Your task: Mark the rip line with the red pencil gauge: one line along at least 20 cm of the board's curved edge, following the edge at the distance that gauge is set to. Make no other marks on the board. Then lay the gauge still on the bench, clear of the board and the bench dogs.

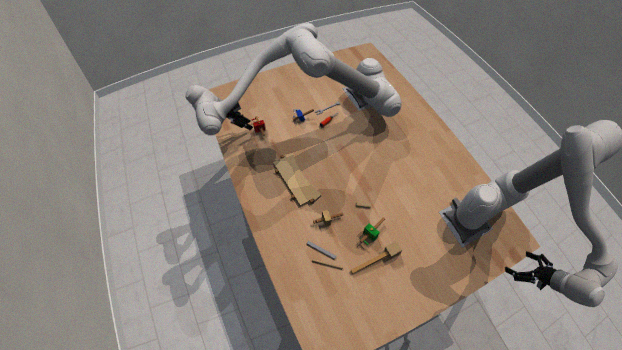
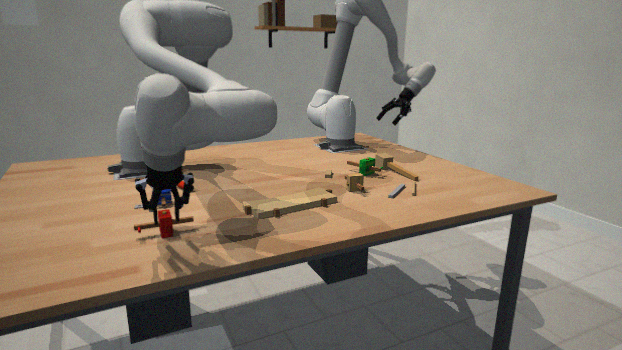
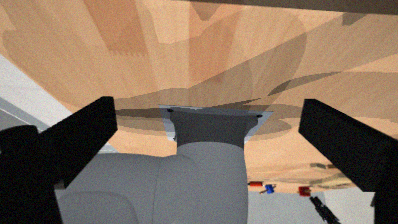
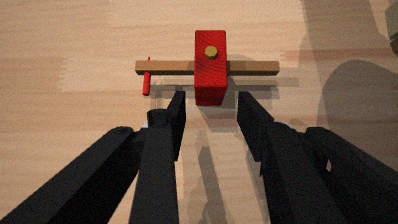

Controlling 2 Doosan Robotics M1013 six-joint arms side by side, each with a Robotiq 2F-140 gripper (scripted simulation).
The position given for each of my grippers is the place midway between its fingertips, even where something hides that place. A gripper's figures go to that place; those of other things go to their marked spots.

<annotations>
My right gripper (image 4: 211,106): 17 cm from the lens. A red pencil gauge (image 4: 210,69): 19 cm from the lens.
</annotations>
